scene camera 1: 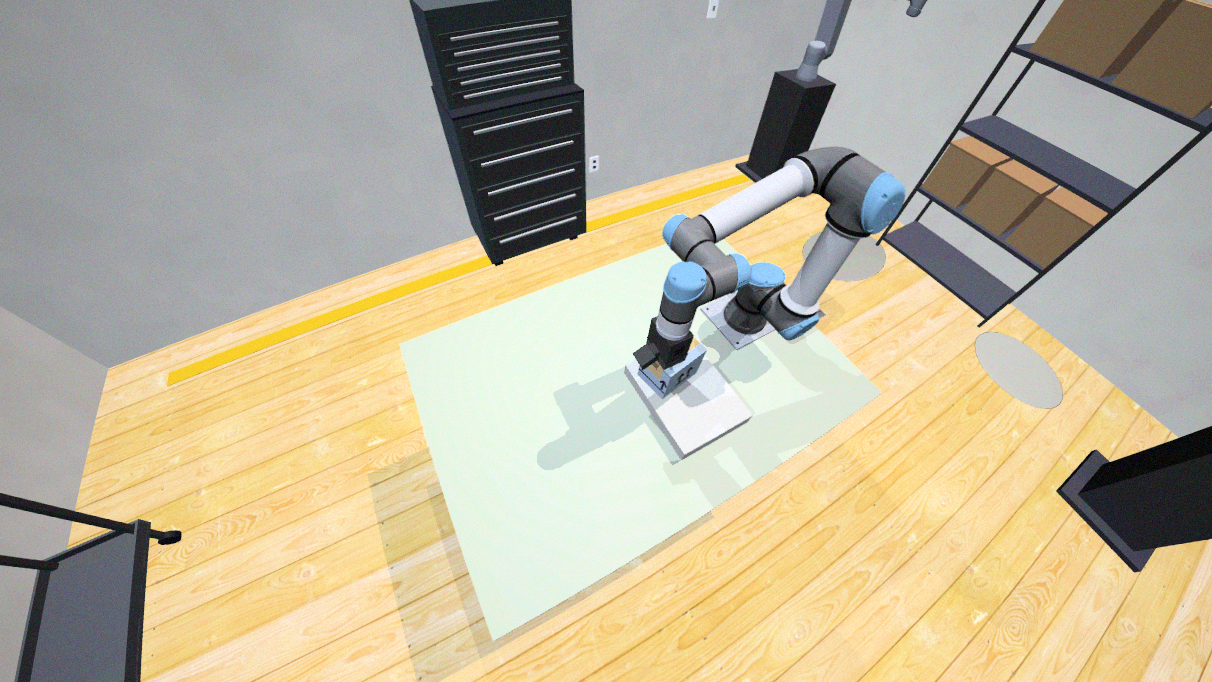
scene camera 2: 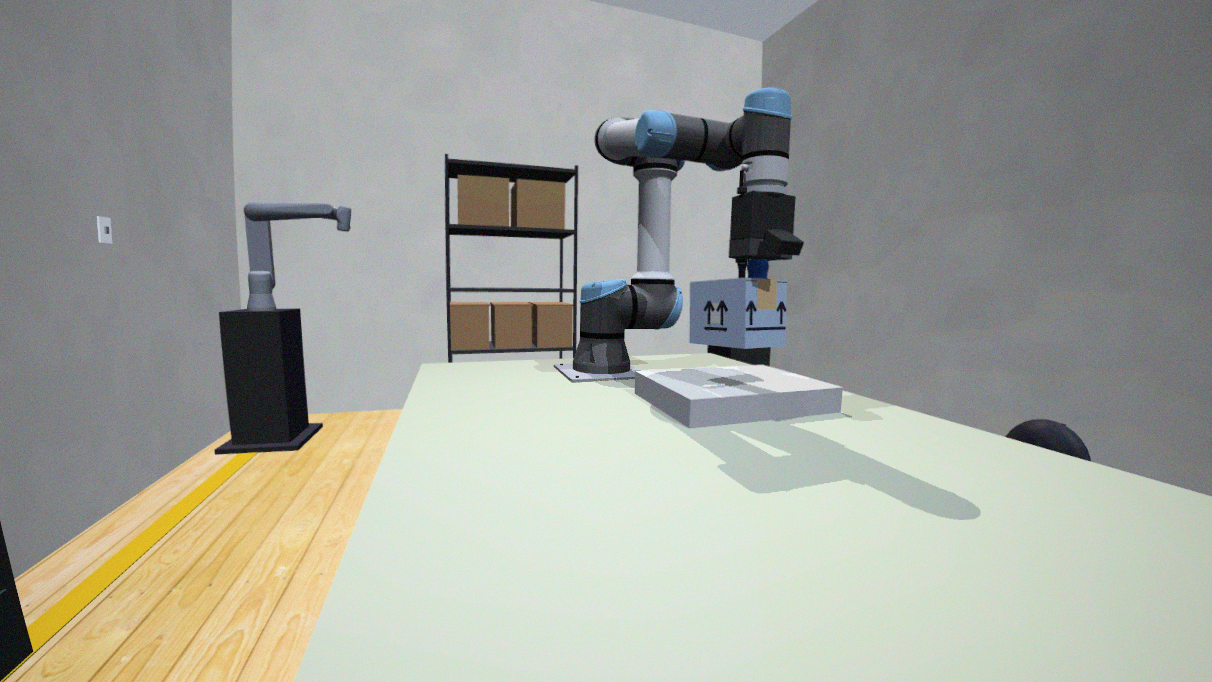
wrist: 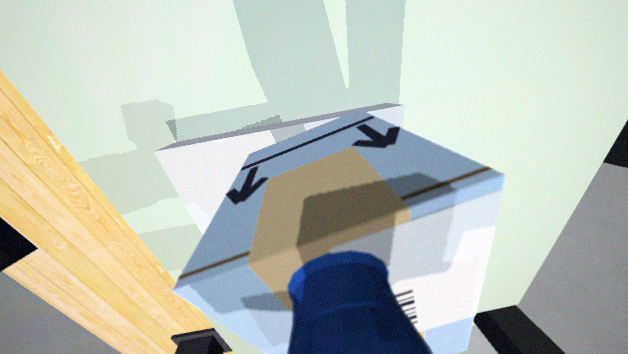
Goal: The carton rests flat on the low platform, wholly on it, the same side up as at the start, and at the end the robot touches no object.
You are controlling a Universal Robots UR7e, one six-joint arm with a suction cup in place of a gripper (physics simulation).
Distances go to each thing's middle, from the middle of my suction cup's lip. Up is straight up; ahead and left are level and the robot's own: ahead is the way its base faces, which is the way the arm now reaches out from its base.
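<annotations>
The low platform (scene camera 2: 697, 397) is 23 cm below my suction cup, 10 cm behind it and 3 cm to the left of it. And the carton (scene camera 2: 745, 313), that's 7 cm below my suction cup, 1 cm to the right of it and 4 cm behind it.
</annotations>
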